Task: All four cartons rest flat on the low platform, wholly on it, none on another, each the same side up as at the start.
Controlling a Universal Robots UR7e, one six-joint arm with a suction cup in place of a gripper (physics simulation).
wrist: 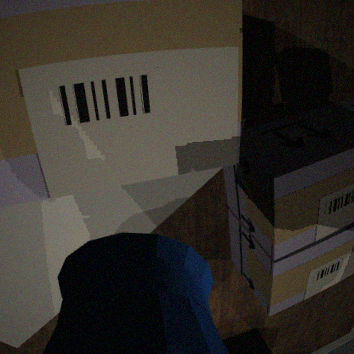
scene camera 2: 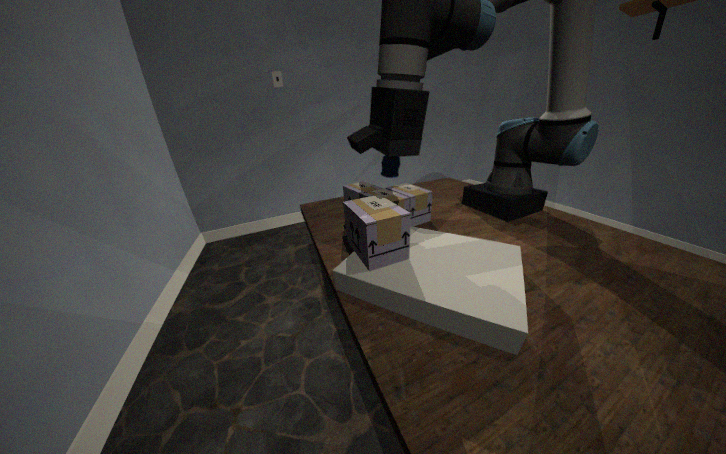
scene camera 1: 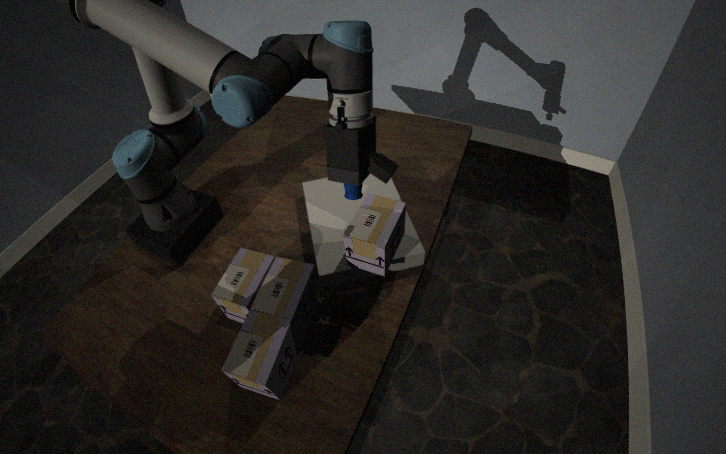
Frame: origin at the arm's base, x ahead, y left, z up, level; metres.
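Where they show: hand, tool point: point(wrist: 136, 291) point(scene camera 2: 389, 174) point(scene camera 1: 353, 195); arm's base, link origin: point(scene camera 2: 507, 189) point(scene camera 1: 171, 210).
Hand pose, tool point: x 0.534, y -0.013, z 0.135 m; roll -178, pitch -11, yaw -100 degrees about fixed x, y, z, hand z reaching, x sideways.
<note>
Each offset is from my tool point to the top centre of the thing. Level surfaces: height alone.
One carton @[0.000 m left, 0.042 m ahead, 0.057 m down] point(scene camera 1: 374, 230) point(scene camera 2: 393, 230) point(wrist: 190, 105) stands upright on the white low platform @[0.101 m left, 0.026 m back, 0.156 m down] point(scene camera 1: 321, 203) point(scene camera 2: 471, 256) point(wrist: 20, 280), and its base seems to jut past the edge facing the other cartons. On the table, the left carton @[0.157 m right, 0.205 m back, 0.105 m down] point(scene camera 1: 235, 281) point(scene camera 2: 422, 200) and middle carton @[0.164 m right, 0.112 m back, 0.105 m down] point(scene camera 1: 283, 283) stand side by side, and the front carton @[0.294 m right, 0.118 m back, 0.105 m down] point(scene camera 1: 254, 353) adjoins the middle one. Parts of table cartons show at the right in the wrist view. My blue suction cup point(scene camera 1: 352, 191) point(scene camera 2: 390, 167) point(wrist: 135, 290) is open, holds nothing and hangs above the platform side of the platform carton.
The wooden table @[0.204 m down] point(scene camera 1: 428, 155) point(scene camera 2: 588, 321) has its long edge close beside the platform, with the stone floor point(scene camera 1: 508, 321) point(scene camera 2: 240, 347) beyond. The robot's dark base point(scene camera 1: 198, 224) point(scene camera 2: 503, 200) stands on the table. A camera block point(scene camera 1: 383, 167) point(scene camera 2: 365, 139) sticks out beside the suction tool.
</note>
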